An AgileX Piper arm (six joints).
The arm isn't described. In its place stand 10 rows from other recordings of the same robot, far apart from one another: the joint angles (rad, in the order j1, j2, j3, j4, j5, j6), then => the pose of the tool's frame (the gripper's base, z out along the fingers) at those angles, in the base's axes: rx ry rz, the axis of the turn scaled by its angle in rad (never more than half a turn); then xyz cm.
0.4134 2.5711 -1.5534 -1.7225 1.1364 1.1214 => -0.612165 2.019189 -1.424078 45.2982 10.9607 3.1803
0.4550 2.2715 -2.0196 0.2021 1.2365 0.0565 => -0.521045 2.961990 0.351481 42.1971 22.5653 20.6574
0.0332 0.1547 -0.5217 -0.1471 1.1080 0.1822 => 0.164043 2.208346 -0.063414 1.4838 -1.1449 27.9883
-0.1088 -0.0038 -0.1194 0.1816 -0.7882 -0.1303 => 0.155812 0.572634 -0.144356 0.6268 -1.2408 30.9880
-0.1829 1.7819 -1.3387 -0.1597 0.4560 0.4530 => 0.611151 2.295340 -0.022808 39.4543 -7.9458 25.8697
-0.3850 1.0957 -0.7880 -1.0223 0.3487 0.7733 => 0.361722 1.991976 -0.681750 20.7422 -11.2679 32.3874
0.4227 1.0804 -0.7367 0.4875 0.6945 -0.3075 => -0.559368 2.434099 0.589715 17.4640 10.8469 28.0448
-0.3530 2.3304 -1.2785 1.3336 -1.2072 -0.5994 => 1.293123 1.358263 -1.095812 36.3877 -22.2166 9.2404
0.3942 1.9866 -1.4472 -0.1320 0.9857 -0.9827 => -2.007166 2.282619 -0.225897 37.0289 14.3216 18.6348
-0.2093 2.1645 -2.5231 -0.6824 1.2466 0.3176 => 0.633454 2.148377 -0.805966 44.0396 -14.9159 41.5526
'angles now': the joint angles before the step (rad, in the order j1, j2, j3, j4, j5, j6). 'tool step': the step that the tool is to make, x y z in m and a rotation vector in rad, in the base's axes. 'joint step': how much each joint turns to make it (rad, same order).
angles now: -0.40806 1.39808 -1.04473 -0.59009 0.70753 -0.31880
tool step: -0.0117 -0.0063 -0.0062 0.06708 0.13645 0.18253
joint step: -0.08640 -0.00774 0.00012 0.27875 0.03143 -0.46079
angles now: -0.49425 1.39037 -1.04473 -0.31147 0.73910 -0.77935
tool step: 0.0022 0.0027 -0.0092 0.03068 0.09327 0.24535
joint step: -0.02971 0.02003 -0.00002 0.20182 0.02084 -0.39824
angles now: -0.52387 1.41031 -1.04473 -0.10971 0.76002 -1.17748
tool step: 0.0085 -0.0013 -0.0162 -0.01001 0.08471 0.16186
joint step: 0.00019 0.05461 -0.00002 0.04928 0.00205 -0.20232
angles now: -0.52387 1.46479 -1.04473 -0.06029 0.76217 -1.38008
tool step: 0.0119 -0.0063 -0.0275 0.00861 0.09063 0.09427
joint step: -0.00004 0.09389 -0.00098 0.00735 -0.01421 -0.10634
